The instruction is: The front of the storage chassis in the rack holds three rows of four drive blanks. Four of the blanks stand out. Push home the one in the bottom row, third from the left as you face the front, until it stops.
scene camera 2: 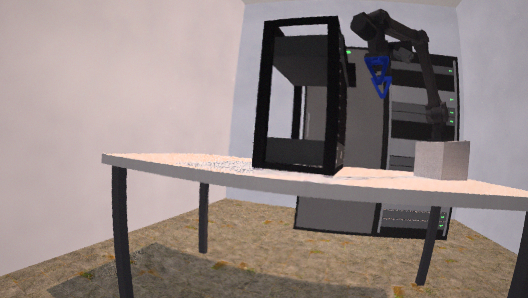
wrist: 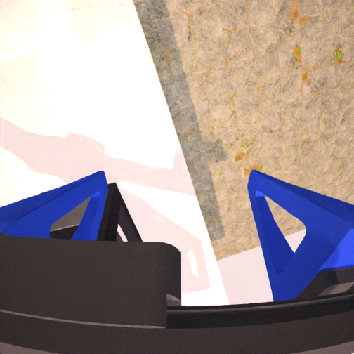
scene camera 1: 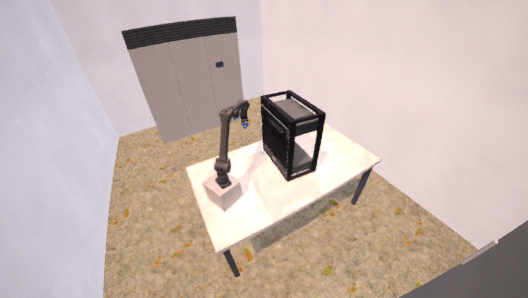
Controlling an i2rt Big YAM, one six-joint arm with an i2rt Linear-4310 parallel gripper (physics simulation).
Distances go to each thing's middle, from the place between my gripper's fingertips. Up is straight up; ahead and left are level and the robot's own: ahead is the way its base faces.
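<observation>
There is the black rack (scene camera 2: 306, 60), which I find 15 cm ahead of my hand, 3 cm higher than it and 43 cm to the right of it.
</observation>
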